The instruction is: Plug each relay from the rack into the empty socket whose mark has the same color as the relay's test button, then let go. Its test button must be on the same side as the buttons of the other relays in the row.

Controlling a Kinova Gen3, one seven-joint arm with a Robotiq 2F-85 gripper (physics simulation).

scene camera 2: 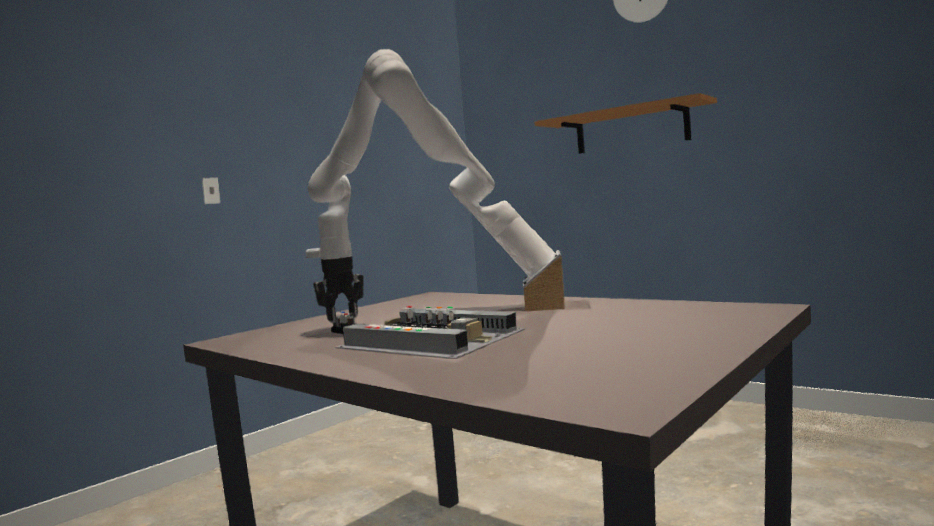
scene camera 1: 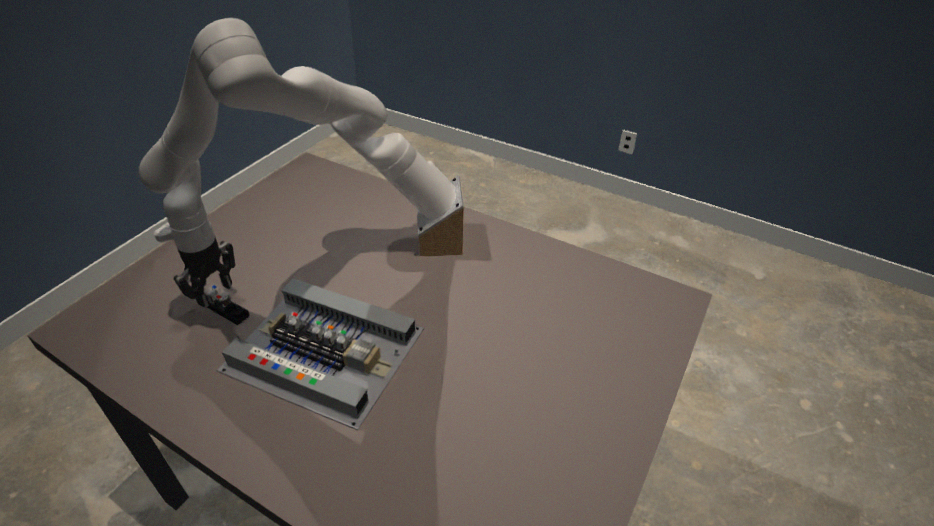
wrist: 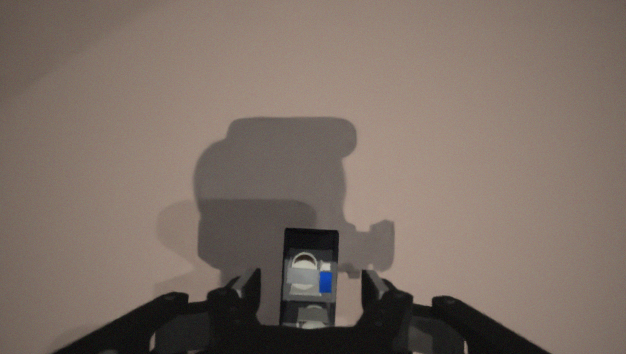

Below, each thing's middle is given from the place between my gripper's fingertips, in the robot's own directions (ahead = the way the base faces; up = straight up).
My gripper is now 10 mm short of the black rack (wrist: 313, 239), 20 mm to the right of it and 20 mm above it. Also, from my hand: grey board (scene camera 1: 375, 384): 40 mm ahead, 280 mm to the left, 30 mm below.
